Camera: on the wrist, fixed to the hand. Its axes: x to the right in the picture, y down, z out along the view.
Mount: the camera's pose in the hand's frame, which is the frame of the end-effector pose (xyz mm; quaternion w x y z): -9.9 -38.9 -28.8 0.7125 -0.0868 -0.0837 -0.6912
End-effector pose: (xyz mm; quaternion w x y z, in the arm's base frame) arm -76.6 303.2 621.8 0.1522 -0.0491 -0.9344 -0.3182
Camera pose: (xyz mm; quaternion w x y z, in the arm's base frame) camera -67.3 254.9 617.8 0.1940 -0.5711 0.6849 0.4089
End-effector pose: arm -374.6 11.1 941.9 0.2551 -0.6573 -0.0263 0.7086
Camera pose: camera -334.6 32.4 961.6 0.6123 -0.4130 -0.5560 0.3813
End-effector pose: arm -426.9 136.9 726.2 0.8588 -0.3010 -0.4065 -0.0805
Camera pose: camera -429.6 87.7 722.3 0.4961 -0.0148 -0.5626 -0.6611
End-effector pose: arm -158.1 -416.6 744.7 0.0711 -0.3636 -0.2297 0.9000
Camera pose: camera -132.6 -374.7 750.8 0.6220 -0.0311 -0.4991 0.6026
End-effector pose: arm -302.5 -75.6 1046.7 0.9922 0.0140 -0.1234 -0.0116
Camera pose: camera -305.8 -113.5 1015.2 0.6898 0.0082 -0.1603 -0.7060
